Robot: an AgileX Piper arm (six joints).
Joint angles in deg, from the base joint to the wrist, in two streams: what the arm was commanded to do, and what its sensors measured. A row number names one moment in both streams.
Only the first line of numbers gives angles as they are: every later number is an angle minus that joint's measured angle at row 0.
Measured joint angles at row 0:
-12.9 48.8 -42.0 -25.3 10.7 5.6
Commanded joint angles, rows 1 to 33:
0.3 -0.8 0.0 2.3 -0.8 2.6
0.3 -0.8 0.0 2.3 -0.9 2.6
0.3 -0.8 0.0 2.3 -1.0 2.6
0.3 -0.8 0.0 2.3 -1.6 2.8
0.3 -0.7 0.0 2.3 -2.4 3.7
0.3 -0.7 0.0 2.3 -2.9 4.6
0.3 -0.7 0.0 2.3 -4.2 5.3
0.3 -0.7 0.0 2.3 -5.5 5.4
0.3 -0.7 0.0 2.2 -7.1 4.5
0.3 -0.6 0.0 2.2 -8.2 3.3
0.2 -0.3 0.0 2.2 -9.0 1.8
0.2 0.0 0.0 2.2 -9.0 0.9
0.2 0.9 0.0 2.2 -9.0 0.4
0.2 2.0 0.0 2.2 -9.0 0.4
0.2 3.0 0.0 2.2 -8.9 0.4
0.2 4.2 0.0 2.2 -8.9 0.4
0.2 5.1 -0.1 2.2 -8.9 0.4
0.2 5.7 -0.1 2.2 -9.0 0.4
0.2 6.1 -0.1 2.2 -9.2 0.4
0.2 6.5 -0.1 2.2 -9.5 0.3
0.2 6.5 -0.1 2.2 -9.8 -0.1
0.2 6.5 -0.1 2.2 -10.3 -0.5
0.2 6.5 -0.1 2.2 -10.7 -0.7
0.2 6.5 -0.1 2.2 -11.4 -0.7
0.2 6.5 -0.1 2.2 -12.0 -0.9
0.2 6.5 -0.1 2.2 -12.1 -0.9
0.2 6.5 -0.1 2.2 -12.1 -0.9
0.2 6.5 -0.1 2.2 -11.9 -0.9
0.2 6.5 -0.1 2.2 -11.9 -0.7
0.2 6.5 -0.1 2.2 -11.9 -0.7
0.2 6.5 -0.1 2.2 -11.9 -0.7
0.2 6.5 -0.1 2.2 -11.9 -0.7
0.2 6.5 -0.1 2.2 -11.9 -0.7
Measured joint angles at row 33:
0.0 6.9 0.4 1.0 -9.3 -1.9
